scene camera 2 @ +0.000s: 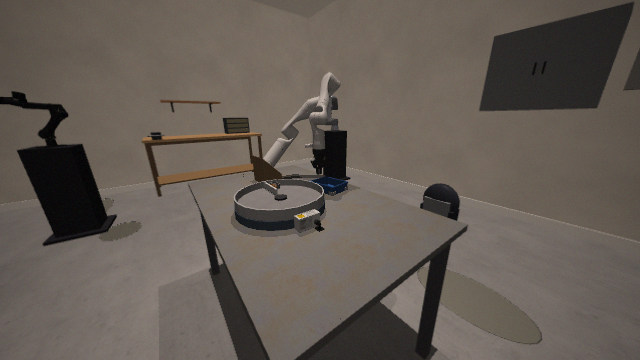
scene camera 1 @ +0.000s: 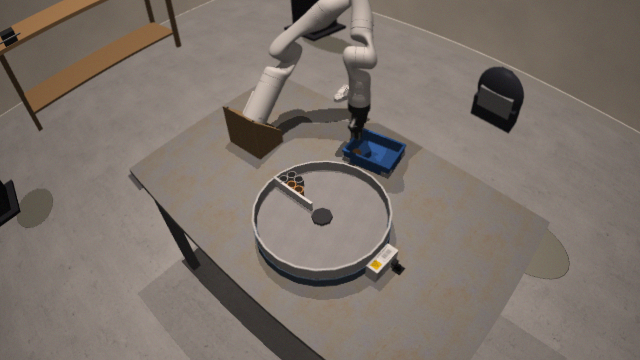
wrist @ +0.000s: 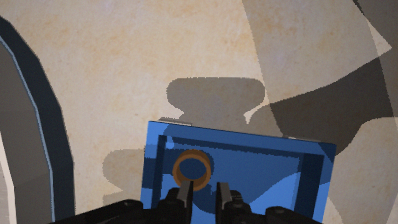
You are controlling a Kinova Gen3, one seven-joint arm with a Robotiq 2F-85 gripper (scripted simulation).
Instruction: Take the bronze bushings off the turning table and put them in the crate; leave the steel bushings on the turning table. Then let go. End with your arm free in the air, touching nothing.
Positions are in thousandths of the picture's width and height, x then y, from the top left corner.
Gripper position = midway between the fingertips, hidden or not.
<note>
In view: the gripper (wrist: 514, 877) and a blue crate (wrist: 667, 783).
</note>
